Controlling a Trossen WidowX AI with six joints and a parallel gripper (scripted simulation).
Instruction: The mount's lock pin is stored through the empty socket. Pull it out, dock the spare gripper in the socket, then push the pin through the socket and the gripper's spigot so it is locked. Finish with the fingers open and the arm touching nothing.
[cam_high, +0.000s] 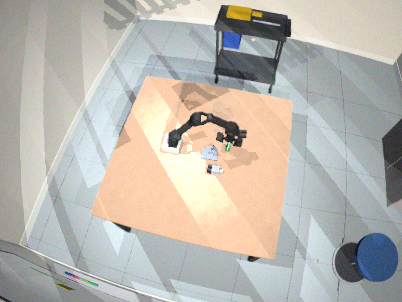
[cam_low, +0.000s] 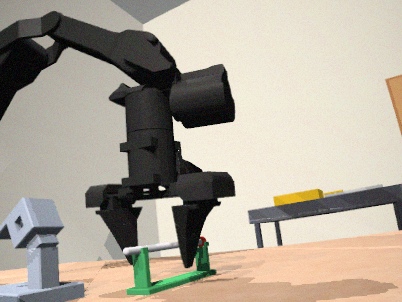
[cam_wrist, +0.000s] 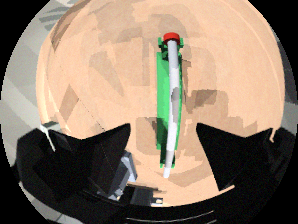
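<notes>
My gripper tip is 10 mm short of the green cradle and 20 mm to the right of it. Round my gripper tip: spare gripper: 90 mm behind, 210 mm to the right; socket: 120 mm behind, 80 mm to the right, 30 mm above.
</notes>
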